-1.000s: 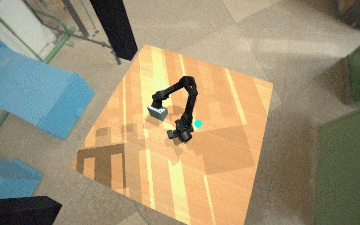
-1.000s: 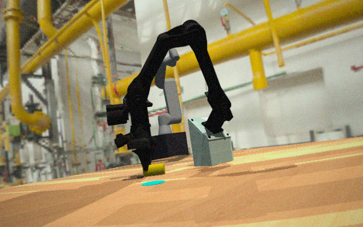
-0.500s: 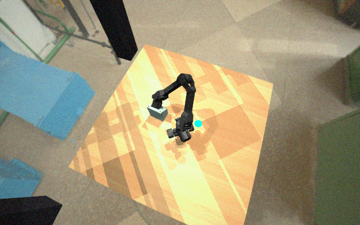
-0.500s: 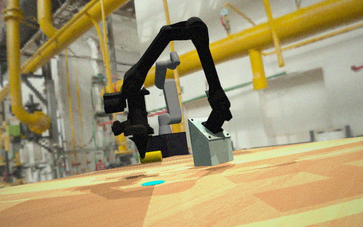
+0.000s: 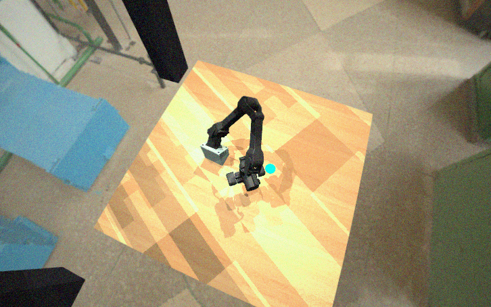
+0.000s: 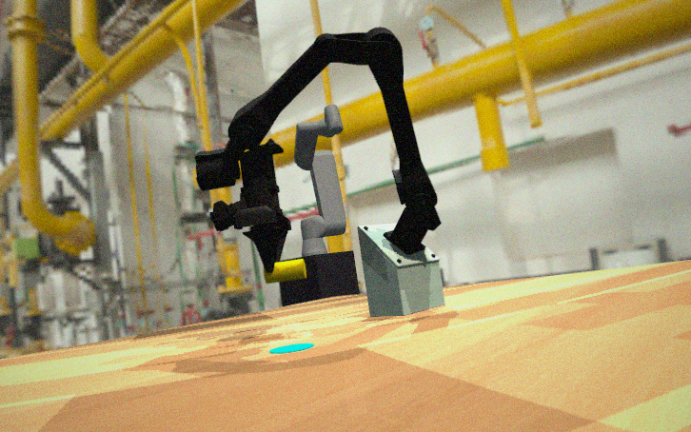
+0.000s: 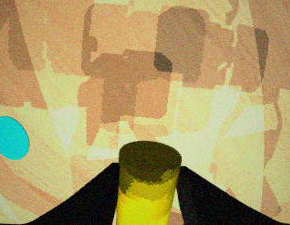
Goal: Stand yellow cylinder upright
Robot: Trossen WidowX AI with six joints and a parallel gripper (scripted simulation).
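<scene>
Right now my gripper tip is 140 mm to the right of the cyan circle, 100 mm short of it and 100 mm above it. From my gripper tip the other things lie so: yellow tall cylinder (20 mm to the left, 10 mm behind).
</scene>
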